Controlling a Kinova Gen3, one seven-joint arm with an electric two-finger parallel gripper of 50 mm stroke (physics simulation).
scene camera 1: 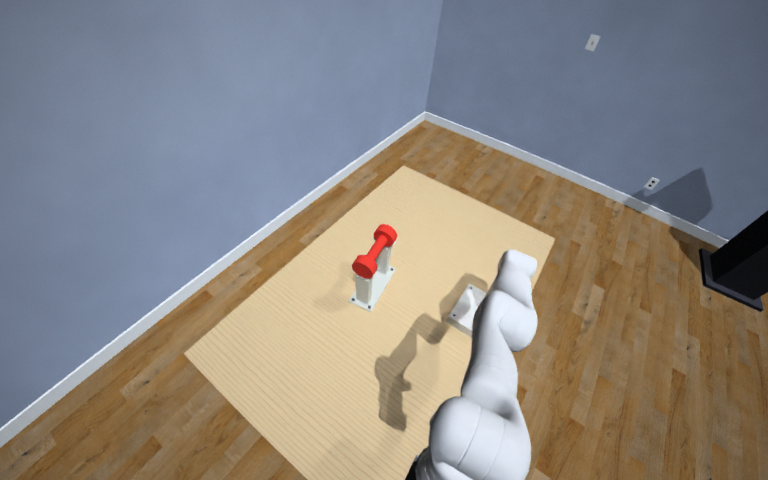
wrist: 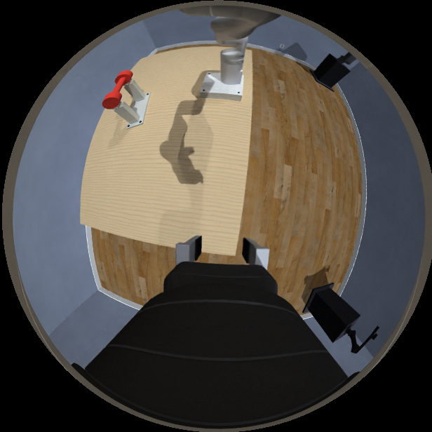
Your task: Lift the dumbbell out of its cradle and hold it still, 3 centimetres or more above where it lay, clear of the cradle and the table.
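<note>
A red dumbbell [scene camera 1: 378, 246] [wrist: 117, 91] rests across the two uprights of its pale grey cradle [scene camera 1: 381, 286] [wrist: 142, 109]. The cradle's base plate stands on the light wooden table [scene camera 1: 317, 271] [wrist: 150, 190]; in the wrist view it is at the upper left. My gripper [wrist: 221, 245] is open, with its two fingers wide apart and nothing between them. It is high up and far from the dumbbell, over the table's end in the wrist view. The gripper does not show in the scene view, where the arm runs out of the bottom edge.
The white arm [scene camera 1: 492, 362] rises from its base plate [scene camera 1: 465, 308] [wrist: 220, 89] to the right of the cradle in the scene view. Black stands [scene camera 1: 739, 263] [wrist: 332, 312] are on the floor beyond the table. Blue walls [scene camera 1: 198, 113] bound the room. The arm's shadow falls on the table.
</note>
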